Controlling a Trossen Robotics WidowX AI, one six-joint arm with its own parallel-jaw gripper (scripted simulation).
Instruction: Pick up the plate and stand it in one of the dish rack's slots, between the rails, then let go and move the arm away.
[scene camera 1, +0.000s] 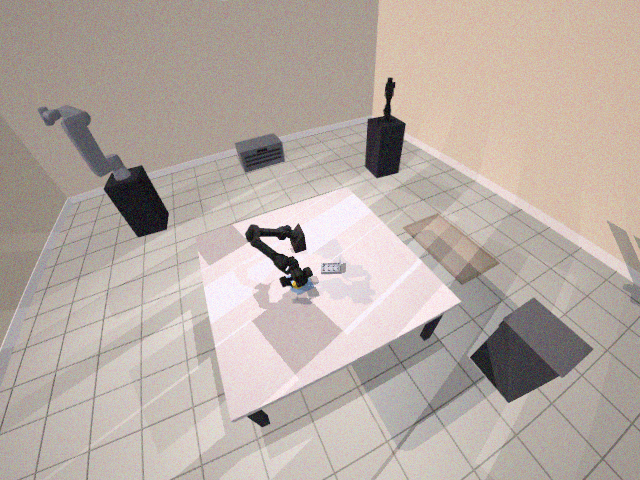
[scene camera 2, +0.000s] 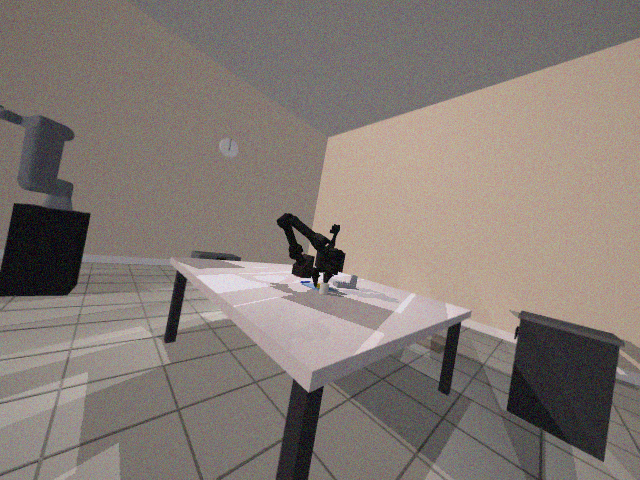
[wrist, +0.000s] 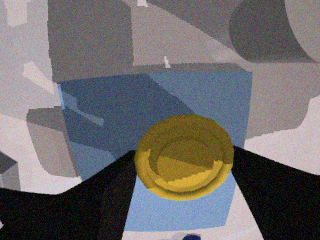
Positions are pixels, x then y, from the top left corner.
Labels:
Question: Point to a yellow plate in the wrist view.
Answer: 184, 157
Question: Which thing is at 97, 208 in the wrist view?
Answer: My gripper.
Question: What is my gripper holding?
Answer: A yellow plate.

